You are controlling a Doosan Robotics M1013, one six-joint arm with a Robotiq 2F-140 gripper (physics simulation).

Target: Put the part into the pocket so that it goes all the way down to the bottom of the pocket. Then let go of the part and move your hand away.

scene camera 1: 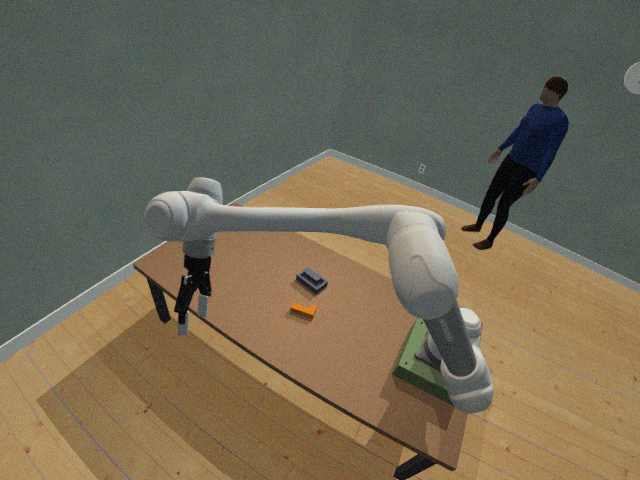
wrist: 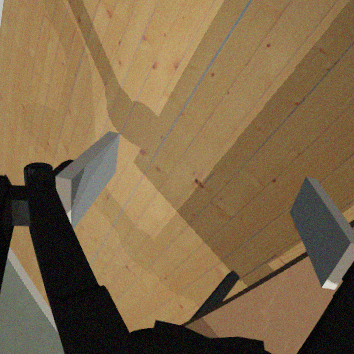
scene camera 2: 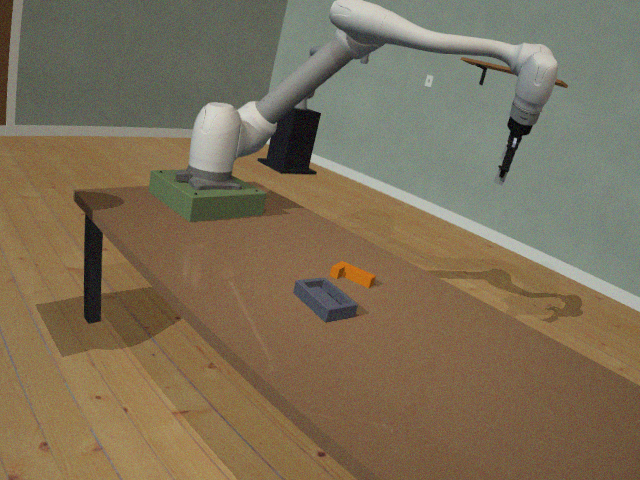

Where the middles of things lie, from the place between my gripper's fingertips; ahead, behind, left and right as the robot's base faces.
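The pocket block (scene camera 2: 328, 302) is 700 mm to the right of my hand, 350 mm below it and 20 mm ahead of it.
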